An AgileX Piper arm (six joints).
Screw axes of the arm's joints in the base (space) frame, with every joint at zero. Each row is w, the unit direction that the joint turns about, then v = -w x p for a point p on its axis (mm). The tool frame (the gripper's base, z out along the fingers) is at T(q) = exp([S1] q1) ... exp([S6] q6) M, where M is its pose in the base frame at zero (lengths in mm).
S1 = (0, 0, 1, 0.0, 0.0, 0.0)
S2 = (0, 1, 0, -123.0, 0.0, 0.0)
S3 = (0, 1, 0, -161.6, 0.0, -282.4)
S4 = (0.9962, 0, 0.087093, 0.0, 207.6, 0.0)
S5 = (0, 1, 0, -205.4, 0.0, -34.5)
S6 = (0.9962, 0, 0.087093, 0.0, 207.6, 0.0)
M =
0.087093 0 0.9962 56.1
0 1 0 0.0
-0.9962 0 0.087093 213.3
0 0 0 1
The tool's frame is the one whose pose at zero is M.
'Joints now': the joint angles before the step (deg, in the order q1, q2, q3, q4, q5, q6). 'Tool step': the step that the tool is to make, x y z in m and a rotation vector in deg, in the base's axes. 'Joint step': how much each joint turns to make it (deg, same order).
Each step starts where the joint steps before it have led.
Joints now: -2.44 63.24 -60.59 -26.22 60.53 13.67
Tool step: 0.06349 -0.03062 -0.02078 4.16 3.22 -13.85
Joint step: -5.59 15.85 -8.83 -0.93 0.61 10.14
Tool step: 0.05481 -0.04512 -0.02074 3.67 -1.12 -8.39
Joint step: -6.96 13.67 -10.41 2.50 -2.82 2.88
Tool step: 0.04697 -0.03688 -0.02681 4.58 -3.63 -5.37
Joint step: -4.33 11.82 -9.79 4.38 -3.75 2.10
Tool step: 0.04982 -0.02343 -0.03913 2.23 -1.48 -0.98
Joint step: -1.17 12.68 -10.79 2.38 -2.60 0.22
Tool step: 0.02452 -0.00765 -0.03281 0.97 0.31 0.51
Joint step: -0.01 7.13 -4.85 0.79 -1.78 -0.20
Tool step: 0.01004 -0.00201 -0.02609 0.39 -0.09 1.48
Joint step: 0.01 3.44 -0.19 0.45 -3.51 -0.71
